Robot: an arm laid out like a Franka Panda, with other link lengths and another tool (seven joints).
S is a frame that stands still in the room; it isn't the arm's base.
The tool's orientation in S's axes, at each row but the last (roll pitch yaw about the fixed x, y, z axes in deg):
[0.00, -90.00, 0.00]
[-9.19, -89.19, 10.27]
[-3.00, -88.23, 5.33]
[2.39, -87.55, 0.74]
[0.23, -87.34, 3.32]
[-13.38, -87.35, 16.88]
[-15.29, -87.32, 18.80]
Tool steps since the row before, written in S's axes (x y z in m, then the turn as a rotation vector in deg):
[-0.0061, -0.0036, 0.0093, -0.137, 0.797, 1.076]
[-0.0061, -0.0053, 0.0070, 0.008, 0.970, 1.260]
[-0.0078, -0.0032, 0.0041, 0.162, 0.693, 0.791]
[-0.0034, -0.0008, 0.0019, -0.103, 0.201, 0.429]
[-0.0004, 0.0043, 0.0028, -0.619, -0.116, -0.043]
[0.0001, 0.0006, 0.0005, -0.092, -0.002, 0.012]
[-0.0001, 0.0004, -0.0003, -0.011, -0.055, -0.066]
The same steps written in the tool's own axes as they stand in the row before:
[0.0093, -0.0036, 0.0061, 1.076, 0.797, 0.137]
[0.0069, -0.0052, 0.0063, 1.262, 0.967, -0.009]
[0.0038, -0.0029, 0.0080, 0.798, 0.685, -0.166]
[0.0018, -0.0006, 0.0035, 0.424, 0.207, 0.110]
[0.0028, 0.0043, 0.0003, -0.072, -0.077, 0.622]
[0.0005, 0.0006, -0.0001, 0.008, 0.004, 0.092]
[-0.0003, 0.0004, 0.0001, -0.067, -0.053, 0.011]

